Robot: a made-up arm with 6 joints. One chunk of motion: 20 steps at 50 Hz.
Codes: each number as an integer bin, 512 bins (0 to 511) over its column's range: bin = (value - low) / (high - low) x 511, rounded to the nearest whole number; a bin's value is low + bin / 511 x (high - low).
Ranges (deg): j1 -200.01..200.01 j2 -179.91..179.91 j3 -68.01..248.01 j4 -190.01..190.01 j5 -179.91..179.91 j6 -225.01..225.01
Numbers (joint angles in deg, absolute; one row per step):
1: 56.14 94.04 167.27 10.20 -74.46 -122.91
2: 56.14 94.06 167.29 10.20 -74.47 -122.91
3: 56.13 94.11 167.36 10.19 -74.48 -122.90
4: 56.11 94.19 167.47 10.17 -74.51 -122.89
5: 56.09 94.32 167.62 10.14 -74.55 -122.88
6: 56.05 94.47 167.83 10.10 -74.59 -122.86
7: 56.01 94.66 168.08 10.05 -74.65 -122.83
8: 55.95 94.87 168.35 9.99 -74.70 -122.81
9: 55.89 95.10 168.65 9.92 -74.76 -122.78
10: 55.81 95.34 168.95 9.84 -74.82 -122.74
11: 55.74 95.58 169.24 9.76 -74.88 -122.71
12: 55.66 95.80 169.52 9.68 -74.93 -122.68
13: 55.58 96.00 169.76 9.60 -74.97 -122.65
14: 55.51 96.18 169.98 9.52 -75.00 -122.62
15: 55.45 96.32 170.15 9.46 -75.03 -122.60
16: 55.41 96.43 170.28 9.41 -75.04 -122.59
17: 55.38 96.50 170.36 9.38 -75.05 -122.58
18: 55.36 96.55 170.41 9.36 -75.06 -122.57
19: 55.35 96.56 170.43 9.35 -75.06 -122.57
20: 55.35 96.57 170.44 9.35 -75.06 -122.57
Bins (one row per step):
1: 327 389 380 269 150 116
2: 327 389 380 269 150 116
3: 327 389 381 269 150 116
4: 327 389 381 269 150 116
5: 327 389 381 269 150 116
6: 327 390 381 269 150 116
7: 327 390 382 269 149 116
8: 327 390 382 269 149 116
9: 327 391 383 269 149 116
10: 327 391 383 269 149 116
11: 327 391 384 269 149 116
12: 327 392 384 269 149 116
13: 326 392 384 268 149 116
14: 326 392 385 268 149 116
15: 326 392 385 268 149 116
16: 326 392 385 268 149 116
17: 326 393 385 268 149 116
18: 326 393 386 268 149 116
19: 326 393 386 268 149 116
20: 326 393 386 268 149 116

